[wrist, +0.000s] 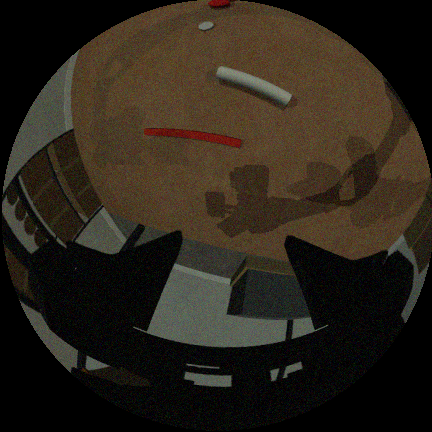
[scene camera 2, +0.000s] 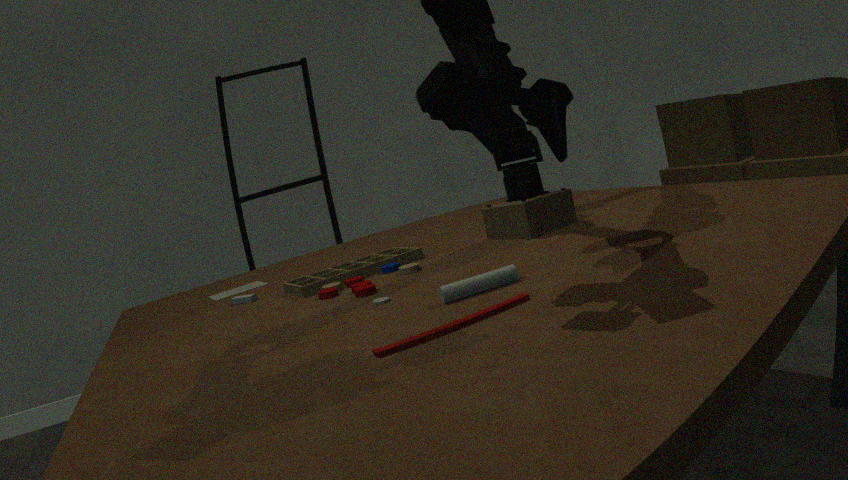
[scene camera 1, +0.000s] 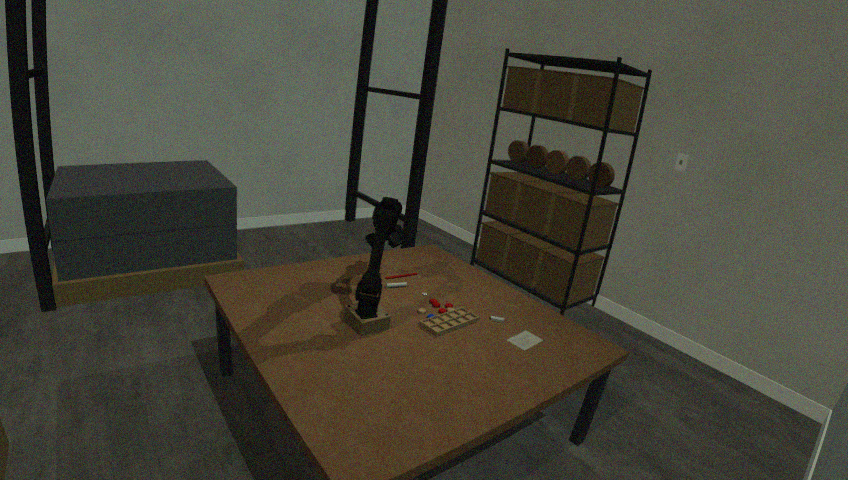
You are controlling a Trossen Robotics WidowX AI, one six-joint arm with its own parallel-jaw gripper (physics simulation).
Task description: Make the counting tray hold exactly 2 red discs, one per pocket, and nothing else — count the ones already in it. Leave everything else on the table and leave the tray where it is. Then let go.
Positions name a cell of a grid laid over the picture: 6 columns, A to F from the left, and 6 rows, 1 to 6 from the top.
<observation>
My gripper (scene camera 2: D2) is open, with nothing in its grasp. Also in view: a red rod (wrist: D2). A counting tray (scene camera 2: C4) rests on the table.
My gripper also shows in the wrist view (wrist: D4). The wrist view does not show the counting tray: it is out of frame.
</observation>
